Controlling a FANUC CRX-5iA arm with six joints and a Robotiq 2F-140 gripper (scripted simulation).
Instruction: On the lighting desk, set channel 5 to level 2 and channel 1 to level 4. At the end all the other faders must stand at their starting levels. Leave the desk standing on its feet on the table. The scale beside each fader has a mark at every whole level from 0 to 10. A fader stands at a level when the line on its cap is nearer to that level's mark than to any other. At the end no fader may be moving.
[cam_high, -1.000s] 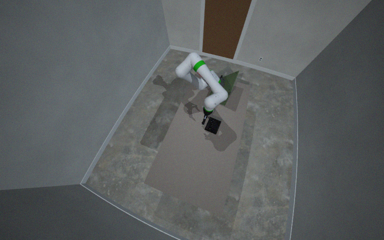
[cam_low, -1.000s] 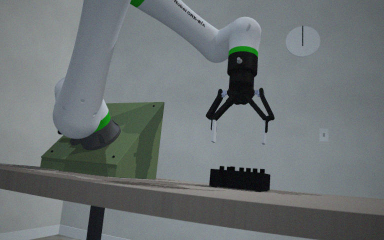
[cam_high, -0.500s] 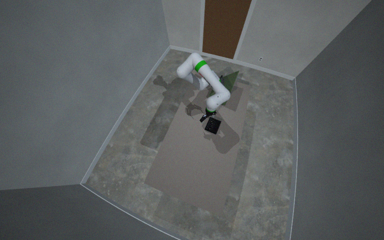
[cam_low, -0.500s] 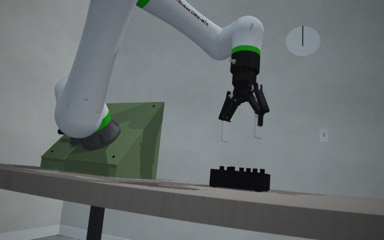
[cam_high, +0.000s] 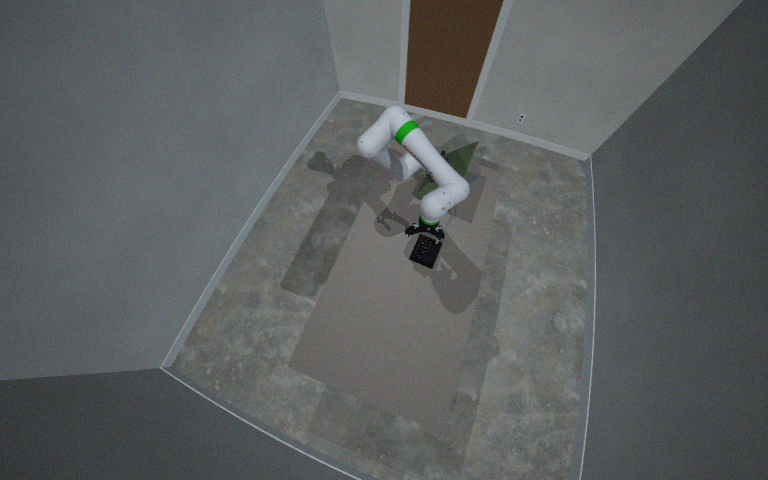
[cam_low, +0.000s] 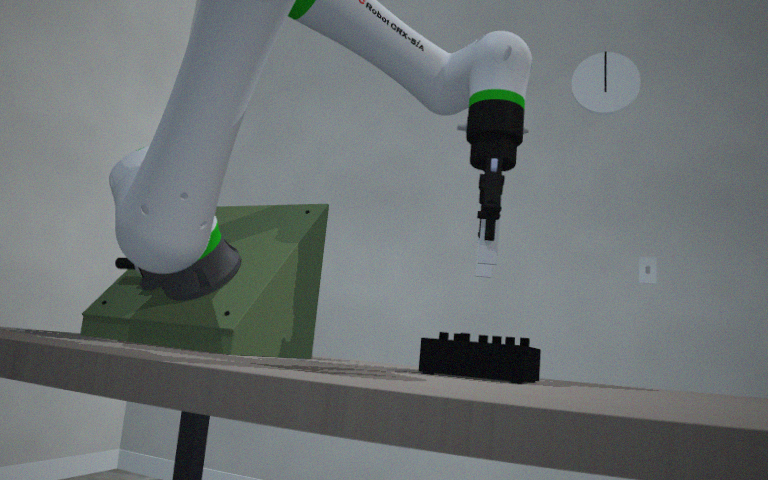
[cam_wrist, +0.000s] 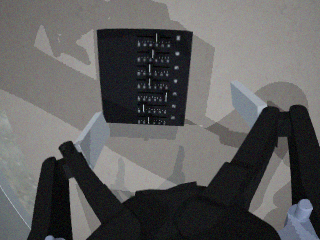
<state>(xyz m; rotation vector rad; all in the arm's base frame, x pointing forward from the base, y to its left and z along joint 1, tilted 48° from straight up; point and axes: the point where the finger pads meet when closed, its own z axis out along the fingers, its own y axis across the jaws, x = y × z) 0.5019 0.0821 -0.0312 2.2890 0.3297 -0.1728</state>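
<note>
My hand is 7 cm past the fader, 3 cm to the right of it and 11 cm above it.
</note>
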